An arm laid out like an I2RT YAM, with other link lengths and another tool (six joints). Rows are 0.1 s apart.
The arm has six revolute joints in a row. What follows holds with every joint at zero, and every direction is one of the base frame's. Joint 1 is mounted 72.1 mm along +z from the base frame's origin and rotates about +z. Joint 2 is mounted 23.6 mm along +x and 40 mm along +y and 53.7 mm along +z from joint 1 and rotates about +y. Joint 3 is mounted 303.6 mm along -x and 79.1 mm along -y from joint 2 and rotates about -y. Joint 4 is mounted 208.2 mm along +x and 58.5 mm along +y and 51 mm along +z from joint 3 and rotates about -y. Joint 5 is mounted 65.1 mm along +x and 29.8 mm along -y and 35.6 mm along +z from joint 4 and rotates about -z. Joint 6 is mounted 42 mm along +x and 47.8 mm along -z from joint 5 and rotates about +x. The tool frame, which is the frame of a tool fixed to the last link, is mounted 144 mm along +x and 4 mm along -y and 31 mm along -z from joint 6; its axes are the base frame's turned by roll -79.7, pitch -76.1 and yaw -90 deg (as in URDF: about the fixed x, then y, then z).
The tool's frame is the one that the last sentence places.
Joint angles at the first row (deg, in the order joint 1, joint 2, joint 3, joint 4, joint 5, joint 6):
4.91, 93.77, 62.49, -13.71, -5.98, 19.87
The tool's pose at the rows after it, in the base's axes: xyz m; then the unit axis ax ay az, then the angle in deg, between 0 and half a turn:
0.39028 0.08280 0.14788 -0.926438 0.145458 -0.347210 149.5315
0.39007 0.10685 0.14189 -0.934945 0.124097 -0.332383 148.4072
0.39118 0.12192 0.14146 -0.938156 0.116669 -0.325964 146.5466
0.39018 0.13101 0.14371 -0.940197 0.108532 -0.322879 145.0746
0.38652 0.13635 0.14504 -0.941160 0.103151 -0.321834 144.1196
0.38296 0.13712 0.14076 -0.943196 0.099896 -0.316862 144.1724
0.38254 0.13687 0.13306 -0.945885 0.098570 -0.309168 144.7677
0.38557 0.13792 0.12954 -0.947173 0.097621 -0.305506 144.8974
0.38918 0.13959 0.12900 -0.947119 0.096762 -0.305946 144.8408
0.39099 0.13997 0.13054 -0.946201 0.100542 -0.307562 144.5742
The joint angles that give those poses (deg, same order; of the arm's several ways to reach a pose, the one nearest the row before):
9.57, 96.32, 64.07, -14.85, -6.42, 19.25
12.83, 98.17, 65.13, -14.94, -6.59, 19.69
14.24, 99.14, 65.92, -14.59, -7.82, 20.56
14.94, 99.23, 66.27, -14.50, -9.05, 20.74
15.47, 98.70, 65.66, -14.06, -9.75, 20.92
15.65, 98.70, 64.78, -13.71, -9.93, 20.65
15.73, 99.66, 64.51, -13.54, -9.76, 20.30
15.73, 100.72, 65.12, -13.53, -9.84, 20.13
15.82, 101.43, 65.83, -13.45, -9.84, 20.13
15.73, 101.52, 66.18, -13.45, -9.93, 20.56

